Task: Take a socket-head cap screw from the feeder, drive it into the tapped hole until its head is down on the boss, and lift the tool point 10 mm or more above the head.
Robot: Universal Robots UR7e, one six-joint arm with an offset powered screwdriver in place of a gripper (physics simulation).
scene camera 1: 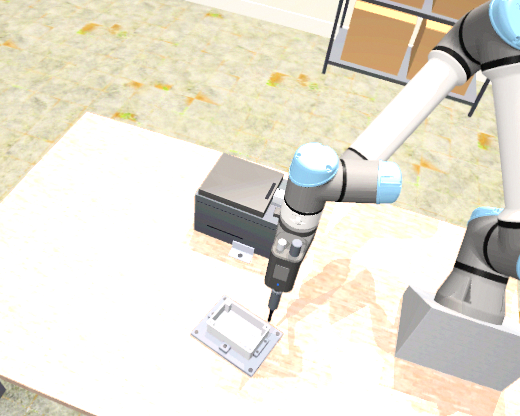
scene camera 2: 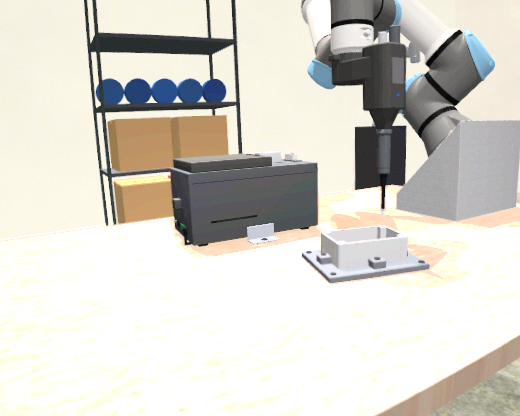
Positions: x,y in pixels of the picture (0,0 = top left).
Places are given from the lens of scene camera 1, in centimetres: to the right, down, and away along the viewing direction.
dark screw feeder [scene camera 1: 261,238]: 0, 8, 120
